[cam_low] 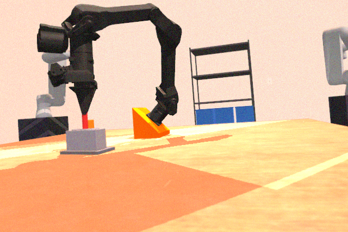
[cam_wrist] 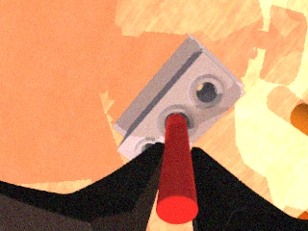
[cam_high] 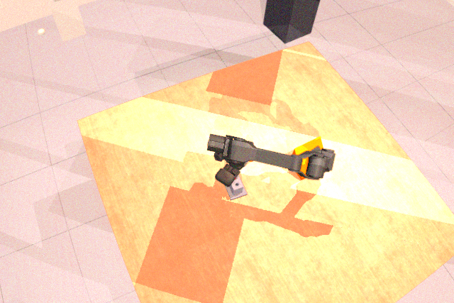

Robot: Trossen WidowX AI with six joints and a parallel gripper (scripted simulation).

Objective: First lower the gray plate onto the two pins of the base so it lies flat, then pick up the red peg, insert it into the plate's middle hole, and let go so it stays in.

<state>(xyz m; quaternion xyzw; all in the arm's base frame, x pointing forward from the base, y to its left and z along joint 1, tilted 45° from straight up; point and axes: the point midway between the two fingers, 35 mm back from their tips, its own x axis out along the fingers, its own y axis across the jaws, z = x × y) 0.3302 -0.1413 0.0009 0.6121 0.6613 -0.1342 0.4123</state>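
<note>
Now: the red peg right at my gripper tip. Also, from my gripper tip: orange cylinder: 13 cm behind, 6 cm to the right, 6 cm below; then gray plate: 5 cm below.
</note>
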